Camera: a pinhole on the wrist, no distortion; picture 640 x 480 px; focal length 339.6 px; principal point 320.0 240.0 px. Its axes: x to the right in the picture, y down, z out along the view. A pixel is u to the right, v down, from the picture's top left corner.
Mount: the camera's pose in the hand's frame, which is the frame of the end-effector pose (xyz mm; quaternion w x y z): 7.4 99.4 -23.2 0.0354 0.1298 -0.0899 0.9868
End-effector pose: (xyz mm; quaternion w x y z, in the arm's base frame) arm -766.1 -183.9 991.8 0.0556 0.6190 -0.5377 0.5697
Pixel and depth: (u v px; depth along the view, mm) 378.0 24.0 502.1
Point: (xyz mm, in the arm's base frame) -677.6 -727.6 694.6
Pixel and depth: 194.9 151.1 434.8
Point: -682.4 -654.2 1013.7
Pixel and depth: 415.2 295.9 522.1
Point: -387.7 -484.3 853.1
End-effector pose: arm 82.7 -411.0 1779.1 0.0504 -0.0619 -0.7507 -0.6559
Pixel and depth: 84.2 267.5 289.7
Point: -182.2 -208.5 1808.1
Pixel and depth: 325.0 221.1 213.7
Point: 36.9 -219.0 1833.5
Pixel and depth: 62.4 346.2 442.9
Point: -360.6 -133.8 1676.0
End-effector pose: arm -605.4 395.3 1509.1 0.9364 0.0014 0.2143 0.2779
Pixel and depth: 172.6 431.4 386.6
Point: -213.5 389.5 1626.4
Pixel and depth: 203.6 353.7 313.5
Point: -343.2 458.7 1636.8
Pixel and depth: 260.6 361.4 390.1
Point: -304.6 417.2 1710.1
